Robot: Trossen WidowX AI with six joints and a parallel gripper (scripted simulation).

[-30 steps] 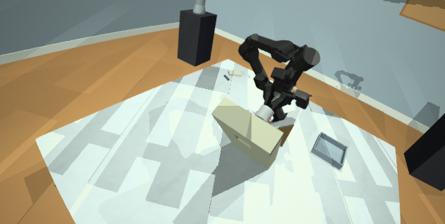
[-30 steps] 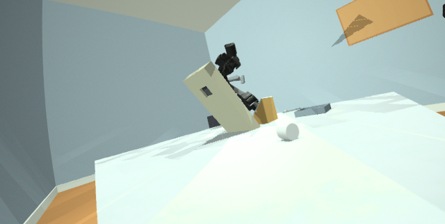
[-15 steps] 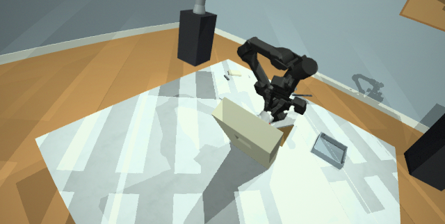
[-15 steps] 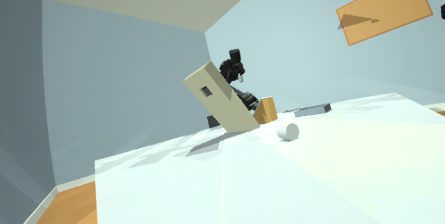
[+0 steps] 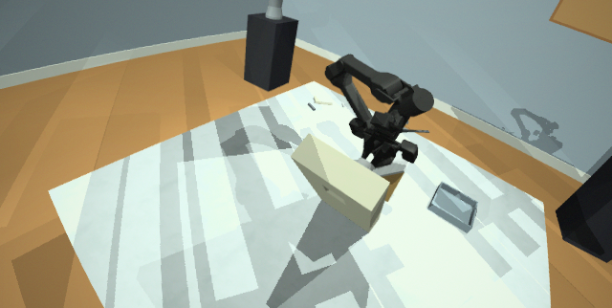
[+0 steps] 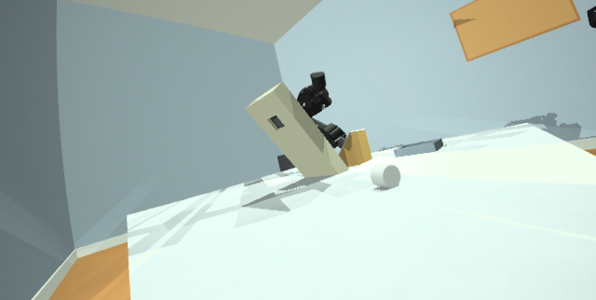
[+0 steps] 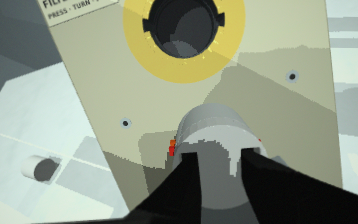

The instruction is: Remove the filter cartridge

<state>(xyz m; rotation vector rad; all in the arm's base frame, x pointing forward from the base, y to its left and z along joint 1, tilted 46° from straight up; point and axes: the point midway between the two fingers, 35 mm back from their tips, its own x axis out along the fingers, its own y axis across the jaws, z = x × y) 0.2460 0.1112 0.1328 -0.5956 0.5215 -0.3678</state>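
My gripper tip is 1 cm short of the round filter cartridge and 1 cm above it. Also, from my gripper tip: beige service panel (5 cm ahead, 1 cm to the right, 5 cm below); grey tray (31 cm behind, 31 cm to the left, 22 cm below).
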